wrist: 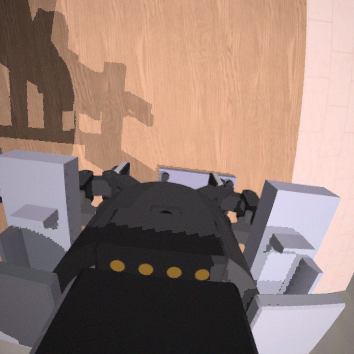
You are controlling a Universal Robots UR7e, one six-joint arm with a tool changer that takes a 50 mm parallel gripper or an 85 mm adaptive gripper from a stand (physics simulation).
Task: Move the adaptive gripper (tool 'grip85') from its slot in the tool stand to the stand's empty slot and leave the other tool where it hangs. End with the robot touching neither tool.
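Places are measured from the arm's base along level axes (x left, y up, z ahead), in metres.
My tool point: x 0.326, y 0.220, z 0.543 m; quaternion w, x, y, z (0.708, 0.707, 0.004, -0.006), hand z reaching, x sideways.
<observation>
Behind a point stands the place of what it marks.
The adaptive gripper (pixel 169 173) has a black body with four gold contacts and sits directly against the black wrist part at the bottom of the wrist view. Its fingertips stand wide apart with no object between them, so it is open. The body is between two pale grey uprights of the tool stand (pixel 300 212) @[x 0.380, y 0.178, z 0.504 m], one on each side, with small ledges and angled brackets beside it. The uprights partly hide the outer finger links. Whether the body rests on the brackets cannot be told. The other tool does not show in this view.
A wooden table top (pixel 210 90) @[x 0.374, y -0.104, z 0.435 m] lies below, with its edge toward the right and pale floor tiles (pixel 330 90) beyond. A pale lilac plate (pixel 192 177) @[x 0.369, y -0.092, z 0.586 m] with dark round marks lies behind the fingertips. Dark shadows of the arm and stand fall at the upper left.
</observation>
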